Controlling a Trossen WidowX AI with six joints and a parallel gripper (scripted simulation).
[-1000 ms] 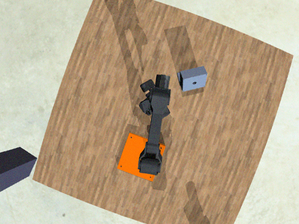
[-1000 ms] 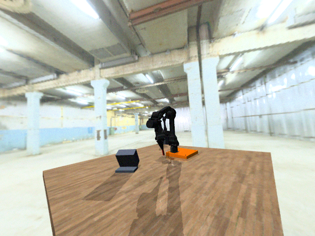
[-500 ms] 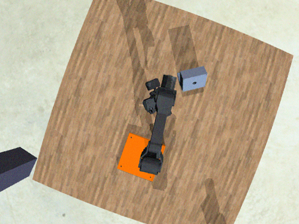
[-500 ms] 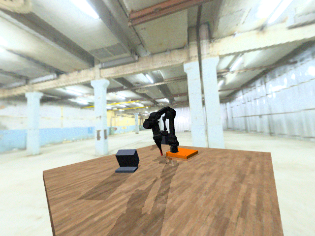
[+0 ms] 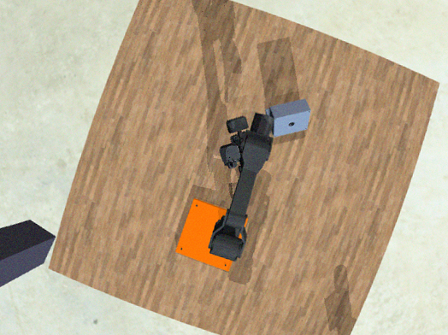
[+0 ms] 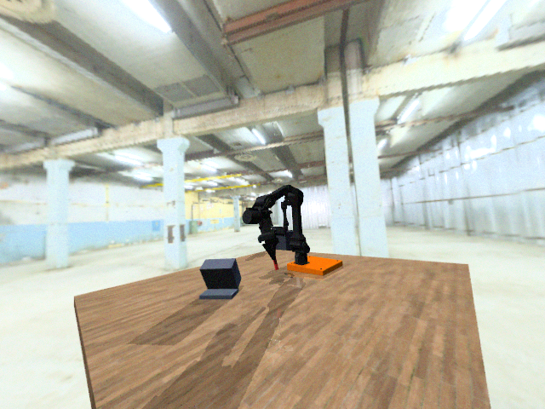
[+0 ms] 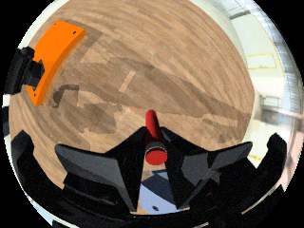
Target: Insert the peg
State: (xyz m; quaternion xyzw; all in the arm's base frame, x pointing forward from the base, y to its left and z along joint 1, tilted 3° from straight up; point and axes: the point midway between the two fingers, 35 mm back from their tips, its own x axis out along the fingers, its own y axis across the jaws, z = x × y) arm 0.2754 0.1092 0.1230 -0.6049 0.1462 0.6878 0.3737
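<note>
The small dark hole lies 160 mm ahead of my gripper tip, 140 mm to the right of it and 20 mm below it. From my gripper tip the other things lie so: small red peg 20 mm above; grey-blue sloped panel 180 mm ahead, 120 mm to the right, 40 mm below.
</note>
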